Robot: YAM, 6 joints.
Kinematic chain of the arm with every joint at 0, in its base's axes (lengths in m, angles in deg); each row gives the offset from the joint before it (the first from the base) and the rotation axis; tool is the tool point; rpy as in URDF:
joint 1: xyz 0 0 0.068 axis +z
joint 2: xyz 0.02 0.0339 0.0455 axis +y
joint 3: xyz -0.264 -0.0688 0 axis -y
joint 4: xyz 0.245 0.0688 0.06 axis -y
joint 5: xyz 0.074 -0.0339 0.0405 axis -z
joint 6: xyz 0.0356 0 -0.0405 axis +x
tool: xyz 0 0 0 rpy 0 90 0
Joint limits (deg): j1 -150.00..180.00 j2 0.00..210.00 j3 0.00..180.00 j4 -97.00..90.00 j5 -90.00..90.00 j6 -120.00..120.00
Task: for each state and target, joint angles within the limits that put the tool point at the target. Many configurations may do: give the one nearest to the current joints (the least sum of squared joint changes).
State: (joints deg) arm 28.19 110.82 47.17 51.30 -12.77 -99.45
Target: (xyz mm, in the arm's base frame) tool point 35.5 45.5 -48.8
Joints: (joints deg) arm 41.33 147.98 6.44 33.97 -17.53 -99.45
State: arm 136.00 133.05 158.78 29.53 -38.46 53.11
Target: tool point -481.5 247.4 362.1
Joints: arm 150.01 131.66 123.53 23.94 -47.89 53.11
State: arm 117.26 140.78 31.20 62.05 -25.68 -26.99
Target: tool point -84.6 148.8 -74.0
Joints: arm 114.53 147.76 18.71 58.28 -25.26 -26.99
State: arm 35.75 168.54 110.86 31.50 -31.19 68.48
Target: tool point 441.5 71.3 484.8
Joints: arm 6.62 113.38 113.33 42.04 -34.04 68.48
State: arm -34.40 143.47 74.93 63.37 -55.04 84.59
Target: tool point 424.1 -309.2 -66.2
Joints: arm -38.94 169.93 102.22 54.81 -46.95 84.59
